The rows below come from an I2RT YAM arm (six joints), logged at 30 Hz.
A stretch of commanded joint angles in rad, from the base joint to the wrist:
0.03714, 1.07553, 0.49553, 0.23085, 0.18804, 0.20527
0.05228, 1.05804, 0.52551, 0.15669, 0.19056, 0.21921
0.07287, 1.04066, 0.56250, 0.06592, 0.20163, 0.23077
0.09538, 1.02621, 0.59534, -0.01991, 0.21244, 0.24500
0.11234, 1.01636, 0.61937, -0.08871, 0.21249, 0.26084
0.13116, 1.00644, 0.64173, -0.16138, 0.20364, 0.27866
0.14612, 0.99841, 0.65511, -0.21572, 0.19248, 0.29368
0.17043, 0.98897, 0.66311, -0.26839, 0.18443, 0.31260
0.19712, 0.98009, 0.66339, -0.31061, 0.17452, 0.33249
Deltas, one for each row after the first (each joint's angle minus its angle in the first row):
0.01514, -0.01749, 0.02998, -0.07416, 0.00252, 0.01394
0.03573, -0.03487, 0.06697, -0.16493, 0.01359, 0.02550
0.05824, -0.04932, 0.09981, -0.25076, 0.02440, 0.03973
0.07520, -0.05917, 0.12384, -0.31956, 0.02445, 0.05557
0.09402, -0.06909, 0.14620, -0.39223, 0.01560, 0.07339
0.10898, -0.07712, 0.15958, -0.44657, 0.00444, 0.08841
0.13329, -0.08656, 0.16758, -0.49924, -0.00361, 0.10733
0.15998, -0.09544, 0.16786, -0.54146, -0.01352, 0.12722

